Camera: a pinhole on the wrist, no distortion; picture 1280 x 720 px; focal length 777.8 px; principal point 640.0 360.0 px. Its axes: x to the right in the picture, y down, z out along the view. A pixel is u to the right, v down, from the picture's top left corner.
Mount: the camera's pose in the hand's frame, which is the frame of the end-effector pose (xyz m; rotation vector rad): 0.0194 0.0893 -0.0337 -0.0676 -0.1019 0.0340
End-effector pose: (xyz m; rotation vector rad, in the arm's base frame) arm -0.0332 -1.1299 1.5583 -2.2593 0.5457 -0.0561
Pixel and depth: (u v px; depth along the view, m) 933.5 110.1 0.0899
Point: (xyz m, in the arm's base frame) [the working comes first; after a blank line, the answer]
In the camera's frame: 0.0339 -0.0289 0.0899

-0.0046 -1.1454 1.4622
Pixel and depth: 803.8 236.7 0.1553
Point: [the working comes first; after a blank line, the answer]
In the camera's frame: 0.0327 -0.0246 0.1553

-0.0015 -1.1021 1.4130
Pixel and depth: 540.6 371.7 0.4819
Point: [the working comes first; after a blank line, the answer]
In the camera's frame: -0.0616 0.0072 0.4819

-0.0701 -0.8616 1.1806
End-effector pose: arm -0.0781 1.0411 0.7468 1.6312 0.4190 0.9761
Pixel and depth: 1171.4 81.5 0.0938
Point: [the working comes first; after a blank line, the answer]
In the camera's frame: 0.0641 -0.0336 0.0938

0.0047 1.0316 0.8328
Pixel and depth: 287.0 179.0 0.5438
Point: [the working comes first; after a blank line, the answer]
In the camera's frame: -0.2468 -0.1265 0.5438

0.1389 0.5364 0.6217
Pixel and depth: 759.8 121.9 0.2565
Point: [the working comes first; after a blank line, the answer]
In the camera's frame: 0.0395 -0.0785 0.2565

0.1144 0.9114 0.7816
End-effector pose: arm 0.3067 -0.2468 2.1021 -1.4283 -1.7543 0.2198
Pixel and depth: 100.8 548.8 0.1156
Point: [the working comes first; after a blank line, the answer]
In the camera's frame: -0.0801 0.0281 0.1156

0.3457 -0.2443 1.9481
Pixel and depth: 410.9 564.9 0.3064
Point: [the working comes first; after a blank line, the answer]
In the camera's frame: -0.0902 0.0807 0.3064

0.2651 -0.1840 1.7774
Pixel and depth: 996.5 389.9 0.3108
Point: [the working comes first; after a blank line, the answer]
In the camera's frame: 0.1425 0.0119 0.3108

0.2005 0.0108 1.9069
